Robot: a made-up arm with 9 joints. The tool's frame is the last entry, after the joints. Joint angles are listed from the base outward.
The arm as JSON. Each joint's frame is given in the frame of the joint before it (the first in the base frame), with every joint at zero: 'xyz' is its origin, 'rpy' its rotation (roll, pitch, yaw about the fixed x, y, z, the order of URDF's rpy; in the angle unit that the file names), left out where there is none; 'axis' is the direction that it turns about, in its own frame. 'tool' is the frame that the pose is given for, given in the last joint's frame.
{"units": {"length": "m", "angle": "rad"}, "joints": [
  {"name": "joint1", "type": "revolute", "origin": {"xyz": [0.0, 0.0, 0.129]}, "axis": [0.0, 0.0, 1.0]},
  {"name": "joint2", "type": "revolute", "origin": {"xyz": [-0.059, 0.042, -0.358], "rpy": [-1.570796, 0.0, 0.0]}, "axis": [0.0, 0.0, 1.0]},
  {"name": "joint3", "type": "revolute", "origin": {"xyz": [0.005, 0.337, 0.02], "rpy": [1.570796, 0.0, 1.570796]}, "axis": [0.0, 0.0, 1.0]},
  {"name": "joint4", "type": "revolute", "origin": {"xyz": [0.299, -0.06, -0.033], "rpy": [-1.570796, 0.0, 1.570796]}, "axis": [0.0, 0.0, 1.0]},
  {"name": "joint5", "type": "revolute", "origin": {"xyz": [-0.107, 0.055, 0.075], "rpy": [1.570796, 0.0, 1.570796]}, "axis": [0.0, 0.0, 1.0]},
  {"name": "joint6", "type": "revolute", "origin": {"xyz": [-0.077, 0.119, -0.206], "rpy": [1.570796, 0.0, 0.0]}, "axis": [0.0, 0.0, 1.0]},
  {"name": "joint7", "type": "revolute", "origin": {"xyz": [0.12, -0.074, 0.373], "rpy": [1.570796, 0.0, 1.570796]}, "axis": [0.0, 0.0, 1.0]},
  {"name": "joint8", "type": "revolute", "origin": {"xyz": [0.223, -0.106, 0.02], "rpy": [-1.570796, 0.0, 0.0]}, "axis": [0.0, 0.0, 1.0]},
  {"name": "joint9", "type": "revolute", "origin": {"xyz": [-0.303, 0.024, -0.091], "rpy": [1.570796, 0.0, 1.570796]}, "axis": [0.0, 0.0, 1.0]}
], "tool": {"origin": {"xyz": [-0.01, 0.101, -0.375], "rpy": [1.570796, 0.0, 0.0]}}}
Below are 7 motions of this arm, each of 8 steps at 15 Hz.
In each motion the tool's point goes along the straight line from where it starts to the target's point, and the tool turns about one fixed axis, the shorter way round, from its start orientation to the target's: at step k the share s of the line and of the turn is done. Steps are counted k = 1, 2, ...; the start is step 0. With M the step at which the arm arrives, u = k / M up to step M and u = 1 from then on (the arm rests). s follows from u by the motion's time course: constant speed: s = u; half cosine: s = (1 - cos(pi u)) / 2; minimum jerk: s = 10 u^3 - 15 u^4 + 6 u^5.
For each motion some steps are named. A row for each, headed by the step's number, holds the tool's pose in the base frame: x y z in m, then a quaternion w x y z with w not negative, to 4 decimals.
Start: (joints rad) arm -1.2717 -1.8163 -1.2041 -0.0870 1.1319 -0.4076 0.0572 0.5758 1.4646
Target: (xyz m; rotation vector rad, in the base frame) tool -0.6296 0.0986 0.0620 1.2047 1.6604 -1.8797
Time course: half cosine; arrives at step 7
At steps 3, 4, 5, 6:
3: -0.4696 0.2842 -0.3870 0.2640 0.4856 0.2195 -0.8039
4: -0.5279 0.2166 -0.2236 0.2374 0.4730 0.3610 -0.7679
5: -0.5803 0.1558 -0.0763 0.2089 0.4526 0.4817 -0.7208
6: -0.6166 0.1136 0.0256 0.1869 0.4337 0.5603 -0.6805

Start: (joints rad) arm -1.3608 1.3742 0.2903 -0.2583 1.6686 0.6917 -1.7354 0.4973 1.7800
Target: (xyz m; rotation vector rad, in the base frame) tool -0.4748 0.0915 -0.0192 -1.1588 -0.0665 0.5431
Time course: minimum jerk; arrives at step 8
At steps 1, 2, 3, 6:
1: -0.1380 0.2136 0.4201 0.7888 -0.5370 0.0975 0.2827
2: -0.1679 0.2028 0.3810 0.7905 -0.5377 0.0861 0.2803
3: -0.2267 0.1815 0.3044 0.7935 -0.5389 0.0638 0.2755
6: -0.4394 0.1043 0.0270 0.8010 -0.5406 -0.0175 0.2567

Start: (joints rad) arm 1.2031 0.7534 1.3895 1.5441 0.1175 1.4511 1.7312 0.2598 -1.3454
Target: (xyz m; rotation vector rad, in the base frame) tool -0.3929 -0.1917 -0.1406 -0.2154 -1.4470 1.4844
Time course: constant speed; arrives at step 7
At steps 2, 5, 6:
2: -0.2585 -0.1259 -0.3626 0.6270 -0.0090 -0.4700 0.6212
5: -0.3391 -0.1654 -0.2294 0.5561 -0.0574 -0.5502 0.6203
6: -0.3660 -0.1785 -0.1850 0.5307 -0.0734 -0.5753 0.6181

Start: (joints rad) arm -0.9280 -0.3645 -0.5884 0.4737 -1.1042 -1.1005 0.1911 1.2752 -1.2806
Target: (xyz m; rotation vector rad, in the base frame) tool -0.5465 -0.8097 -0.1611 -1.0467 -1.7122 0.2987
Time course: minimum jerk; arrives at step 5
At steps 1, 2, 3, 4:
1: -0.5833 -0.8789 -0.1802 0.2859 -0.3921 -0.8587 0.1647
2: -0.5732 -0.8599 -0.1749 0.3558 -0.4082 -0.8263 0.1550
3: -0.5589 -0.8330 -0.1675 0.4504 -0.4265 -0.7718 0.1397
4: -0.5488 -0.8140 -0.1623 0.5143 -0.4363 -0.7272 0.1278

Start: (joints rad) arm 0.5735 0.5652 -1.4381 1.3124 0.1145 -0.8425 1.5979 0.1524 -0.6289
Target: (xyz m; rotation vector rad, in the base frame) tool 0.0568 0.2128 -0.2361 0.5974 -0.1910 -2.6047
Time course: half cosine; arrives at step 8
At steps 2, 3, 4, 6, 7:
2: 0.1359 0.1253 -0.4417 0.2112 -0.0664 0.0081 -0.9752
3: 0.1209 0.1420 -0.4026 0.2161 -0.0122 -0.0068 -0.9763
4: 0.1032 0.1616 -0.3565 0.2210 0.0517 -0.0243 -0.9736
6: 0.0704 0.1978 -0.2714 0.2275 0.1691 -0.0564 -0.9573
7: 0.0603 0.2089 -0.2453 0.2288 0.2046 -0.0660 -0.9494

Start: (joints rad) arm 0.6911 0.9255 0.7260 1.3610 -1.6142 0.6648 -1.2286 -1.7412 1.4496
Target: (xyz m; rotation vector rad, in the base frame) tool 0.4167 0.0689 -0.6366 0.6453 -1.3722 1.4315
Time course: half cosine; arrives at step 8
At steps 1, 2, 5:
1: 0.2189 -0.2206 -1.0439 0.5808 0.4857 -0.5091 0.4094
2: 0.2412 -0.1880 -0.9980 0.5747 0.4629 -0.5182 0.4323
5: 0.3532 -0.0240 -0.7673 0.5340 0.3410 -0.5548 0.5392

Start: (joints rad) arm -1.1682 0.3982 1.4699 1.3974 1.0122 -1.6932 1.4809 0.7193 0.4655
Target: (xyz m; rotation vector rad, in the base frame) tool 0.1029 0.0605 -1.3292 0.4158 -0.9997 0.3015
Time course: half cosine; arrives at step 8
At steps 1, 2, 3, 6, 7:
1: 0.5374 -0.3373 -1.0895 0.7243 -0.0313 -0.6703 0.1587
2: 0.4885 -0.2925 -1.1165 0.7422 -0.0053 -0.6514 0.1578
3: 0.4152 -0.2254 -1.1569 0.7670 0.0337 -0.6214 0.1559
6: 0.1691 -0.0001 -1.2927 0.8332 0.1631 -0.5077 0.1464
7: 0.1201 0.0448 -1.3197 0.8430 0.1883 -0.4828 0.1439

